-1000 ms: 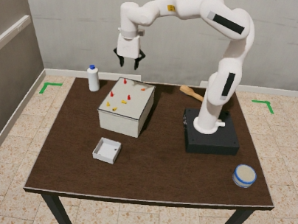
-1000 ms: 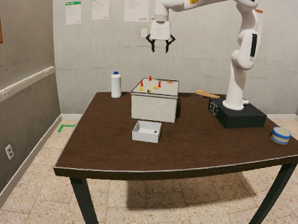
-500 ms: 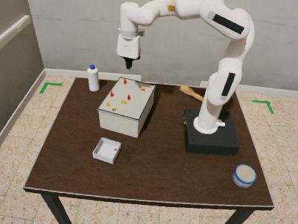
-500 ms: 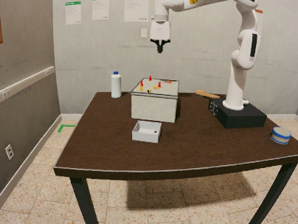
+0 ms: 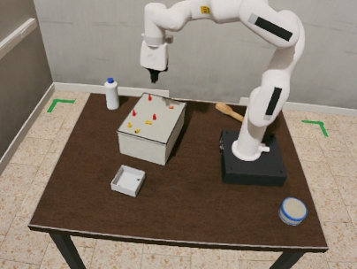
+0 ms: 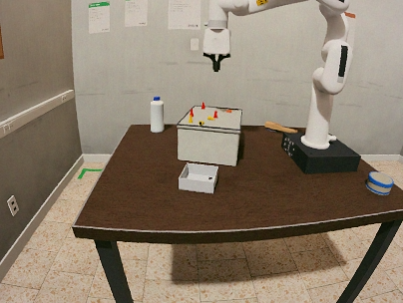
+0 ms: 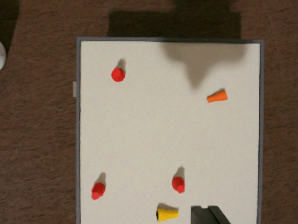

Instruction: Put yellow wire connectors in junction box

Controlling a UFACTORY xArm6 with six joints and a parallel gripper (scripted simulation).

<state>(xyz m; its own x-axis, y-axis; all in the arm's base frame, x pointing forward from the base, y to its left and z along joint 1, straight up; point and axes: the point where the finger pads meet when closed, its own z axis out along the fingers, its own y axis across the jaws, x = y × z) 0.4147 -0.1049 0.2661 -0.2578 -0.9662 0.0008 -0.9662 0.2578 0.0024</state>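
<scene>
My hand is 20 mm to the right of the red wire connector and 190 mm above it. Also, from my hand: tool case 230 mm below; orange wire connector 70 mm behind, 60 mm to the right, 190 mm below; wooden brush 390 mm behind, 220 mm to the right, 320 mm below.
</scene>
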